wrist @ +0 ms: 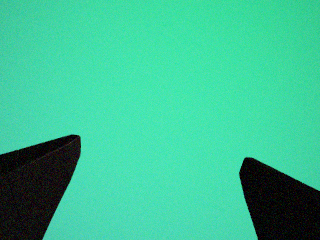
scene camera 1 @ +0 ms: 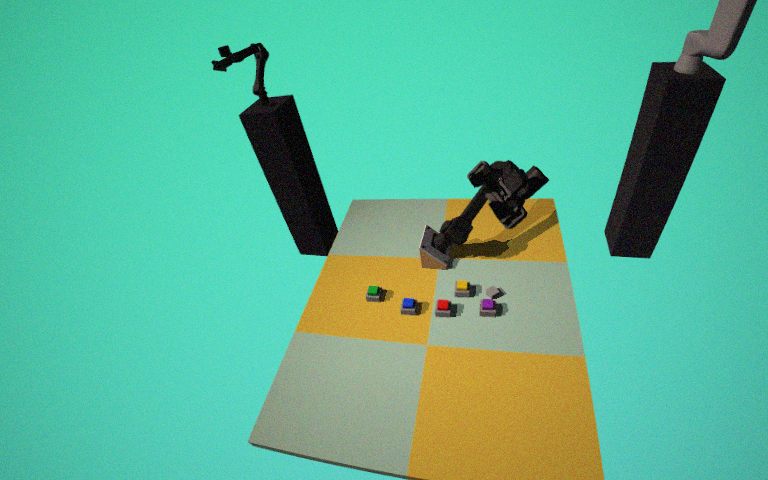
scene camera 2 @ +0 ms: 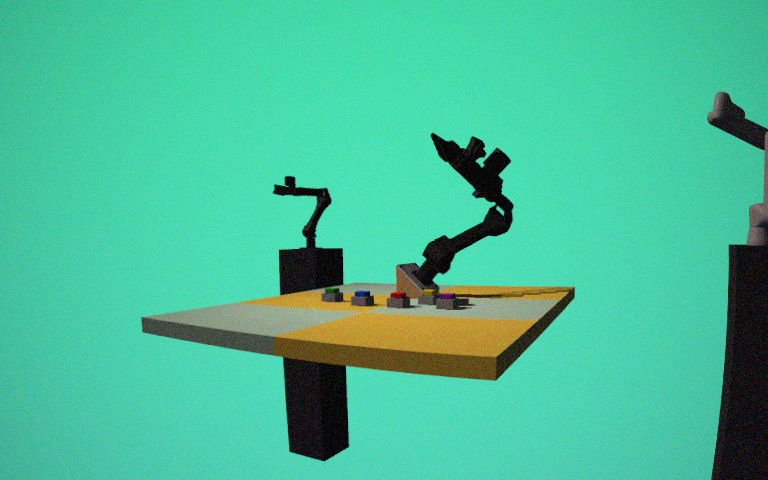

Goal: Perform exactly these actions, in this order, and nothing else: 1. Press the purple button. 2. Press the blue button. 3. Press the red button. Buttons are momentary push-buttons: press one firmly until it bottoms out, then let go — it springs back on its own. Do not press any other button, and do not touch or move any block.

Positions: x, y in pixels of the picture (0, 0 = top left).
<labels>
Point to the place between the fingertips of my gripper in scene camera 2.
434, 136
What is my gripper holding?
Nothing.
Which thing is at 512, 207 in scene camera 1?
My gripper.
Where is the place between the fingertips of my gripper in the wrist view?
164, 157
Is my gripper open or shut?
Open.
</labels>
